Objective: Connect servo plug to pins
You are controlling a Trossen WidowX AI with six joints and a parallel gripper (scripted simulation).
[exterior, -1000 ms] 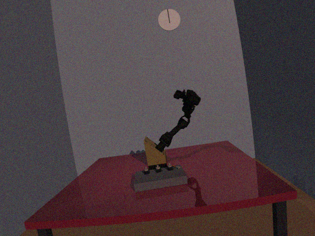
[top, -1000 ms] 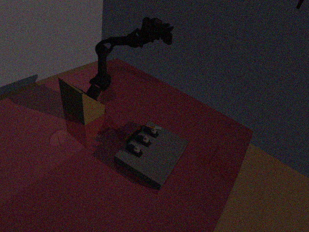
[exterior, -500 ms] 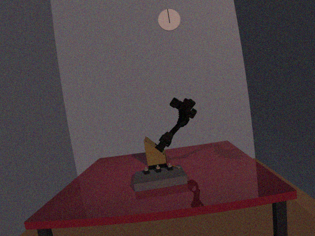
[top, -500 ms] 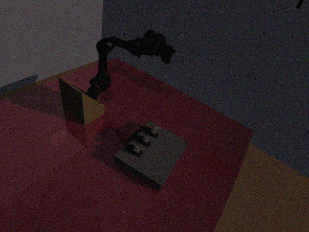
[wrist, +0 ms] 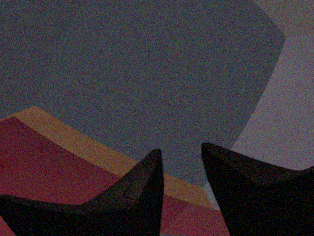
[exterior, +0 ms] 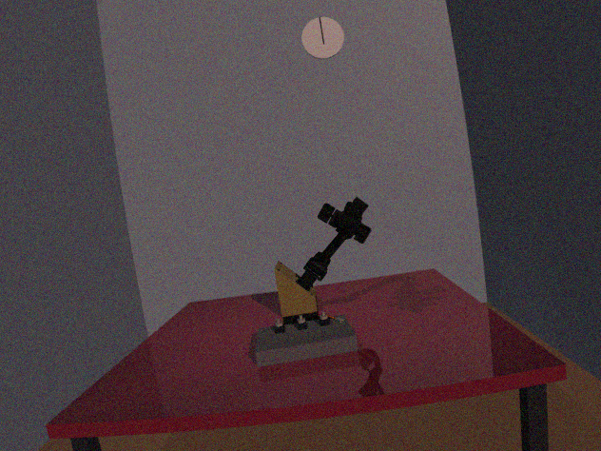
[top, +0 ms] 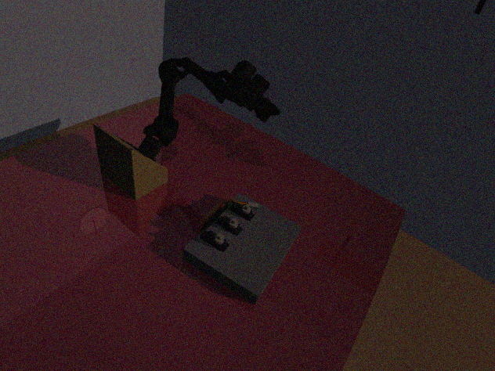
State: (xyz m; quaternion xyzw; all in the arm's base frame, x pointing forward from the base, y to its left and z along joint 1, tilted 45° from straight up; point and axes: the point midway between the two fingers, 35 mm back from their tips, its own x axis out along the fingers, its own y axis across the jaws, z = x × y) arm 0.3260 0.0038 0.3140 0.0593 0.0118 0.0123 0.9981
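The red mark lies 29 cm below my gripper tip, 15 cm to the right of it and 1 cm behind it. Round my gripper tip: grey holder: 34 cm below, 16 cm to the right, 15 cm ahead.
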